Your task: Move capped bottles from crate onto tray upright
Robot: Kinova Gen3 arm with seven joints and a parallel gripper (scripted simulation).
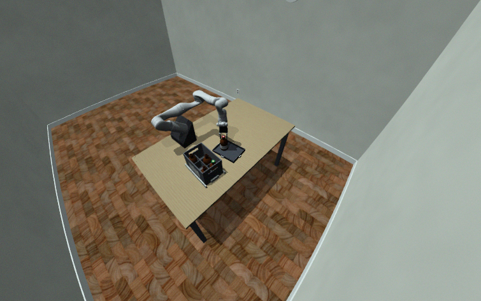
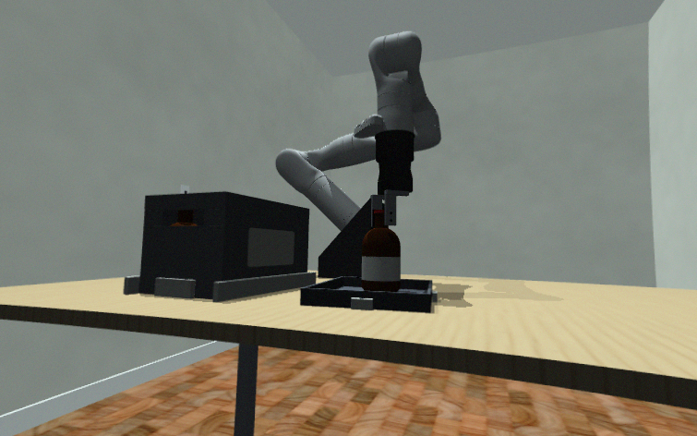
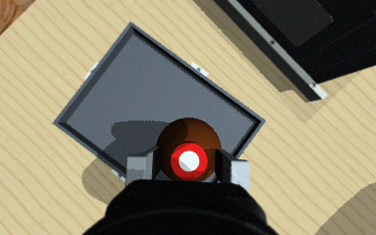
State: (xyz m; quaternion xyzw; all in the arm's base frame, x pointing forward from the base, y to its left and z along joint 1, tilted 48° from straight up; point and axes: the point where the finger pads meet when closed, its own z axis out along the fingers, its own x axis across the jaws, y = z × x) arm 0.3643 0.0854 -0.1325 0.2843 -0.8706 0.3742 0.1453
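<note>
Now: the green-capped bottle 270 mm to the right of my hand, 130 mm ahead of it and 60 mm below it. Round my hand: black tray: 130 mm below, 60 mm ahead; then dark crate: 300 mm to the right, 60 mm below, 40 mm ahead.
</note>
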